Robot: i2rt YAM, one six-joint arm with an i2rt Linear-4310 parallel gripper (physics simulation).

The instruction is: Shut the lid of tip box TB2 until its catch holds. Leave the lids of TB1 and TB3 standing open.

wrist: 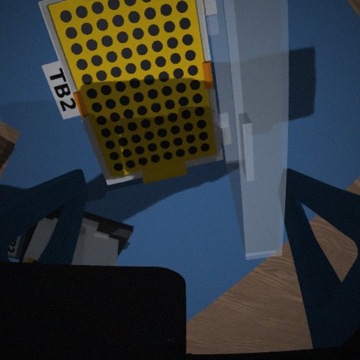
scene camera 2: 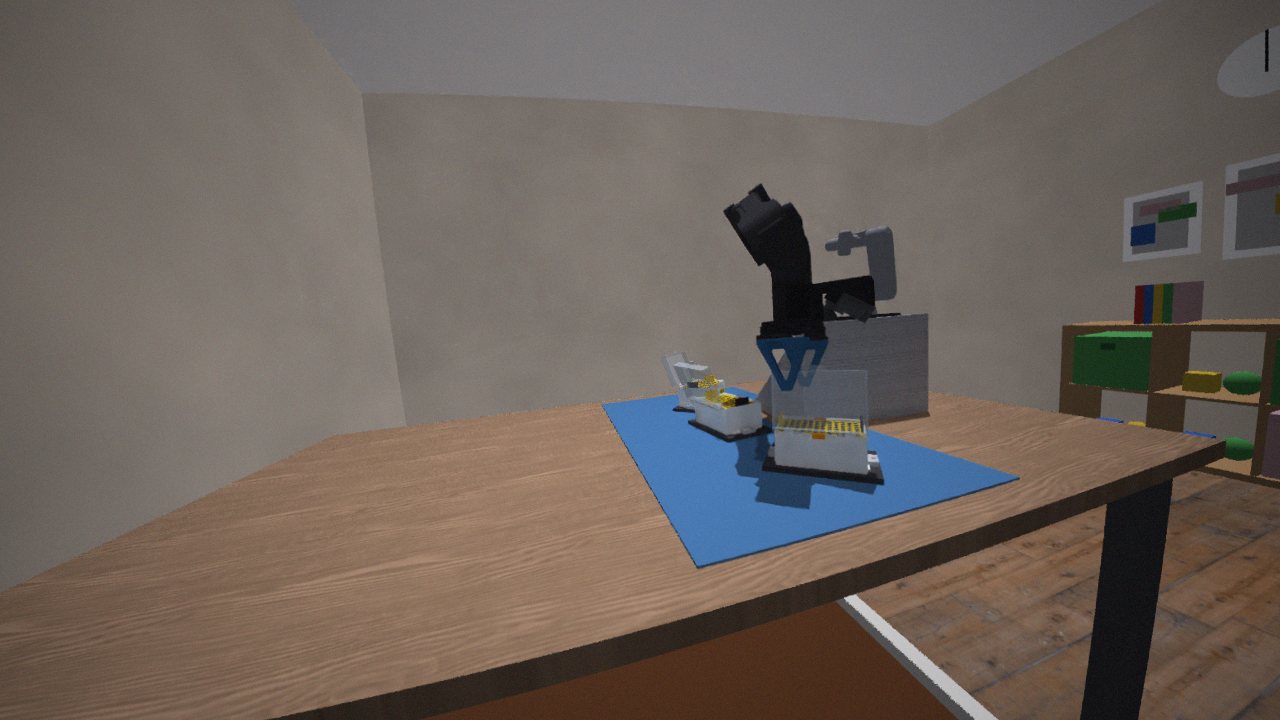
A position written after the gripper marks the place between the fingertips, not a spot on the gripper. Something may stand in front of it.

Observation:
In view: the gripper (scene camera 2: 796, 388), a clear lid (scene camera 2: 833, 401), a clear lid (scene camera 2: 698, 384) and a label (wrist: 64, 98).
The gripper shows as well in the wrist view (wrist: 182, 179).

